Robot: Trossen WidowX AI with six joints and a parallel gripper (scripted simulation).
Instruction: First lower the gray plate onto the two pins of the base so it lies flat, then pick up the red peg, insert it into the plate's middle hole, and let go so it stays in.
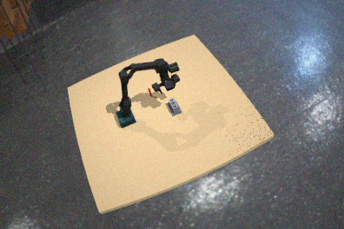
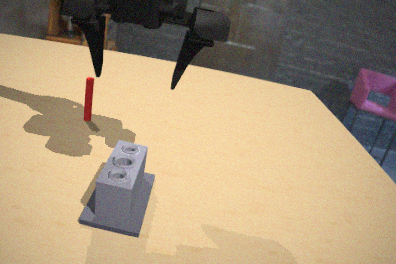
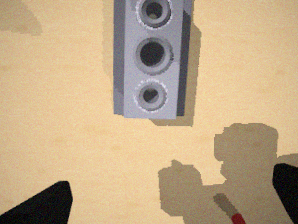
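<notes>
The red peg is 16 cm to the left of my gripper tip, 10 cm below it and 9 cm behind it. Round my gripper tip: base 13 cm below, 5 cm to the right; gray plate 9 cm below, 5 cm to the right.
</notes>
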